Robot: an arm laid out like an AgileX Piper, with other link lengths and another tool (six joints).
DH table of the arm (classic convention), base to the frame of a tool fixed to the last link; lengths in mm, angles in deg. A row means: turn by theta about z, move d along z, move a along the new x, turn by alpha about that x. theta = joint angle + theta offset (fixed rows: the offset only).
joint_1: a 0  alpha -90  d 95.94  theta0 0
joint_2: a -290.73  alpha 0  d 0  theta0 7.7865
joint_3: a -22.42  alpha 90  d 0  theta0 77.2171
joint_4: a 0  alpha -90  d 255.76  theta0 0
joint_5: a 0  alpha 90  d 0  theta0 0
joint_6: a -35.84  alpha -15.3  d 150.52  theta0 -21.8
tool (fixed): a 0  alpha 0  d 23.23  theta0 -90
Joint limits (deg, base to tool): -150..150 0..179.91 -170..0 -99.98..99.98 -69.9..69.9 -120..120
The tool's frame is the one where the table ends.
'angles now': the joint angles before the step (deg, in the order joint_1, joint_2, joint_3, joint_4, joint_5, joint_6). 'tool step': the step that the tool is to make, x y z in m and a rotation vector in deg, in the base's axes. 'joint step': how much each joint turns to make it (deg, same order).
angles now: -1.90 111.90 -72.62 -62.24 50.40 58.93
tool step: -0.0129 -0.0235 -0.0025 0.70 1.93 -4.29
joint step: -2.93 -0.10 -0.25 2.56 1.82 -2.09
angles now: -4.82 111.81 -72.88 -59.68 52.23 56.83
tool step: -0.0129 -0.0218 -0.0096 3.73 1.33 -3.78
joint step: -3.87 0.09 -0.01 4.87 -0.83 -3.21
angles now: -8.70 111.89 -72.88 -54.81 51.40 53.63
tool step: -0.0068 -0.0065 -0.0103 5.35 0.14 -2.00
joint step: -2.53 0.02 -0.01 6.47 -1.99 -3.79
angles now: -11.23 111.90 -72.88 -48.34 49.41 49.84
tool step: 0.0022 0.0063 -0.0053 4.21 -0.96 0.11
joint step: -0.56 0.01 -0.23 5.12 -2.04 -2.88
